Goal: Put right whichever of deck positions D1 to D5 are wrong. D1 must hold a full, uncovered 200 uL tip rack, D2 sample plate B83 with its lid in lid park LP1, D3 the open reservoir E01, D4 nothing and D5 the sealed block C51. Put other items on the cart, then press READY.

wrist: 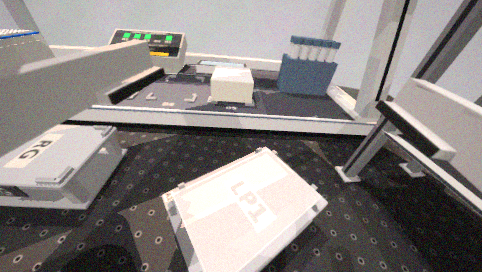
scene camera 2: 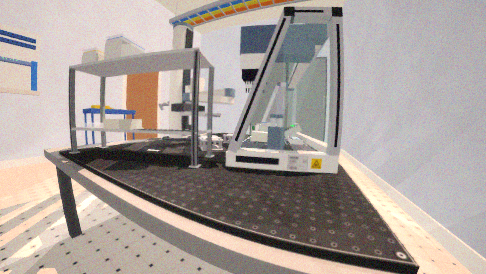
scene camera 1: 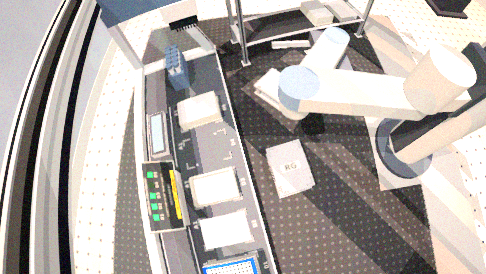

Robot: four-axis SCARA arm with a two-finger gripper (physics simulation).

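Where they show: gripper, fingertip midpoint: (wrist: 269,73) (scene camera 2: 213,114) (scene camera 1: 276,64); arm's base, link origin: (scene camera 2: 178,139) (scene camera 1: 403,145).
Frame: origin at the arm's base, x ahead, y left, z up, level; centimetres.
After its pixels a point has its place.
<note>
My gripper (wrist: 269,73) {x 47.0, y -22.2, z 18.4 cm} is open and empty, its fingers spread wide above and behind the lid park LP1 (wrist: 245,200) {x 44.7, y -22.3, z 7.1 cm} in the wrist view. A clear lid seems to lie over the LP1 label. In scene camera 1 the arm hides the fingers. The blue-rimmed tip rack (scene camera 1: 231,265) {x 61.5, y 30.4, z 15.5 cm} at D1 is cut off by the frame. A white plate (scene camera 1: 227,231) {x 63.6, y 22.1, z 6.8 cm} sits at D2 and a cream open reservoir (scene camera 1: 216,188) {x 66.1, y 9.9, z 7.3 cm} at D3. D4 (scene camera 1: 207,142) {x 69.2, y -4.6, z 5.8 cm} holds nothing. A cream block (scene camera 1: 200,110) {x 70.6, y -13.3, z 10.4 cm} (wrist: 231,84) {x 65.7, y -15.7, z 9.9 cm} sits at D5. The codes are unreadable. The panel (wrist: 177,52) {x 80.0, y 3.0, z 11.1 cm} has several green lights.
A grey RG stand (scene camera 1: 290,168) {x 45.3, y 5.3, z 6.3 cm} (wrist: 75,170) {x 43.9, y -2.9, z 6.2 cm} is beside LP1. A blue tube rack (scene camera 1: 178,74) {x 78.3, y -26.3, z 13.6 cm} (wrist: 306,75) {x 77.4, y -31.6, z 10.5 cm} (scene camera 2: 276,138) stands at the deck's end. A shelf unit (scene camera 1: 242,45) {x 56.7, y -37.9, z 12.1 cm} (scene camera 2: 196,110) {x 61.5, y -53.0, z 18.1 cm} stands near it, carrying pale boxes. The deck's raised front edge (wrist: 200,116) {x 60.6, y -11.1, z 4.8 cm} lies behind LP1.
</note>
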